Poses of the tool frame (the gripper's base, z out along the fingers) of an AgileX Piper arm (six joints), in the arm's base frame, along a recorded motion.
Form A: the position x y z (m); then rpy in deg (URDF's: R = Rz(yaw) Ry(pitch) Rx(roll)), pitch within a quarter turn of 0, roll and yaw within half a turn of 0.
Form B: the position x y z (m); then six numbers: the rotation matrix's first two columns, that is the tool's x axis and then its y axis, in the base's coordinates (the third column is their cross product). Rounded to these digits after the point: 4 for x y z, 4 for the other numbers.
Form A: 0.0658, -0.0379, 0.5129, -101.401, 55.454, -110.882
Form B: 0.0658, -0.0379, 0.5129, -0.2021, -0.5298, -0.8237, 0.1031, 0.8248, -0.5559
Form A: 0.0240, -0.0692, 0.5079, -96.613, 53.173, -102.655
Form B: 0.0240, -0.0692, 0.5079, -0.1313, -0.5848, -0.8004, 0.0618, 0.8010, -0.5954
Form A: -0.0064, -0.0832, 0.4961, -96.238, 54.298, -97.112
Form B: -0.0064, -0.0832, 0.4961, -0.0723, -0.5791, -0.8121, -0.0079, 0.8145, -0.5801
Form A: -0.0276, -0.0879, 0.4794, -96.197, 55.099, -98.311
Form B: -0.0276, -0.0879, 0.4794, -0.0827, -0.5662, -0.8201, 0.0110, 0.8224, -0.5688
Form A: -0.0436, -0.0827, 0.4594, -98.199, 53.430, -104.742
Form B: -0.0436, -0.0827, 0.4594, -0.1516, -0.5762, -0.8031, 0.0644, 0.8050, -0.5897
